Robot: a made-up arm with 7 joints.
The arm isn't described. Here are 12 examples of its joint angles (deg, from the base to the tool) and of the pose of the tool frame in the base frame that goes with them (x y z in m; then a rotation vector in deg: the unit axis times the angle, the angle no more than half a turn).
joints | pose
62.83 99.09 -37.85 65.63 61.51 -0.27 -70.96 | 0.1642 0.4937 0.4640 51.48 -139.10 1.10
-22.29 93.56 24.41 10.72 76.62 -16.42 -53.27 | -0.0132 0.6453 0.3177 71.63 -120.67 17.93
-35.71 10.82 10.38 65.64 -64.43 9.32 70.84 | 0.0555 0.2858 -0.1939 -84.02 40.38 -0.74
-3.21 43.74 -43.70 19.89 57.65 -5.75 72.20 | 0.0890 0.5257 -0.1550 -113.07 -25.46 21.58
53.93 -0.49 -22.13 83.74 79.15 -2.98 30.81 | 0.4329 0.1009 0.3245 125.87 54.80 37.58
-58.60 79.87 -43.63 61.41 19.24 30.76 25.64 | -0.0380 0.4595 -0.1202 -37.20 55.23 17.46
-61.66 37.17 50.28 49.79 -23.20 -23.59 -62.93 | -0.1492 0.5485 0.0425 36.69 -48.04 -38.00
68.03 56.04 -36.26 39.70 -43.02 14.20 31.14 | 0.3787 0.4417 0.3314 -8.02 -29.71 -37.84
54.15 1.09 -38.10 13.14 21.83 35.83 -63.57 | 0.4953 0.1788 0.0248 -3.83 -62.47 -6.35
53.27 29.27 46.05 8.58 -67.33 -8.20 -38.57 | 0.3467 0.4350 -0.0103 5.91 -87.20 -15.37
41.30 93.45 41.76 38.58 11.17 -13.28 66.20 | -0.0862 0.5785 0.4502 -21.38 -88.67 -65.24
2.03 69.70 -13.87 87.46 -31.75 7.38 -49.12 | 0.3136 0.2950 0.1464 27.44 -65.29 -91.73
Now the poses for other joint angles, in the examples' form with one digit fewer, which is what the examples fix.
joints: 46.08 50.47 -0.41 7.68 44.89 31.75 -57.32
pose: 0.202 0.603 0.065 14.9 -76.5 65.7
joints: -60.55 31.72 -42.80 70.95 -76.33 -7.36 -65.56
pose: -0.210 0.134 -0.161 -68.1 -33.7 -95.7
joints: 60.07 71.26 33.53 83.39 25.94 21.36 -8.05
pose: -0.037 0.435 0.495 7.1 -158.5 -44.7
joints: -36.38 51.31 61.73 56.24 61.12 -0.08 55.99
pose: -0.044 0.620 0.143 -74.4 -109.0 -22.9
